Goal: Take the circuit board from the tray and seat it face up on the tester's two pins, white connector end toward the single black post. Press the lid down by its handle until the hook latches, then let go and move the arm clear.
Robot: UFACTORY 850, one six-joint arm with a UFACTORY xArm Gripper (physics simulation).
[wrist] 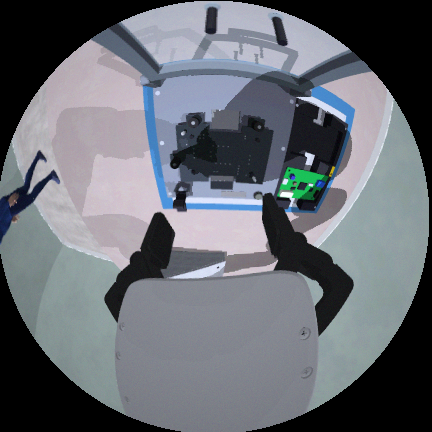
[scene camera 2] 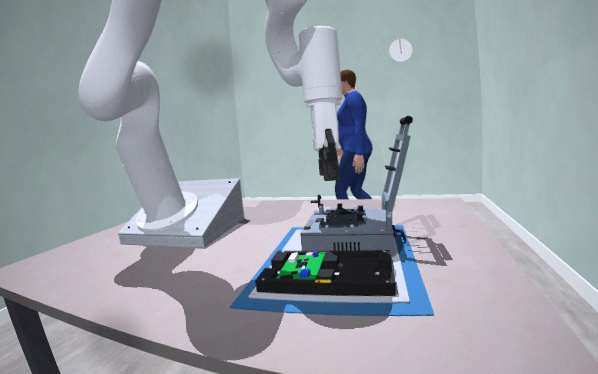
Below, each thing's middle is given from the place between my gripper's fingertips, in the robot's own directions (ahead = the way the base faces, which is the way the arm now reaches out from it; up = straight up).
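Labels:
There's a green circuit board (scene camera 2: pixel 307 266) that's 20 mm behind my hand, 180 mm to the right of it and 130 mm below it, and going by their middles, it's the farthest from my hand of the things named here. The black nest (wrist: pixel 200 152) is 30 mm ahead of my hand, 10 mm to the right of it and 90 mm below it. Going by their middles, the black nest is the nearest to my hand of the things named here. And the tester lid (scene camera 2: pixel 395 169) is 150 mm ahead of my hand and 30 mm above it.

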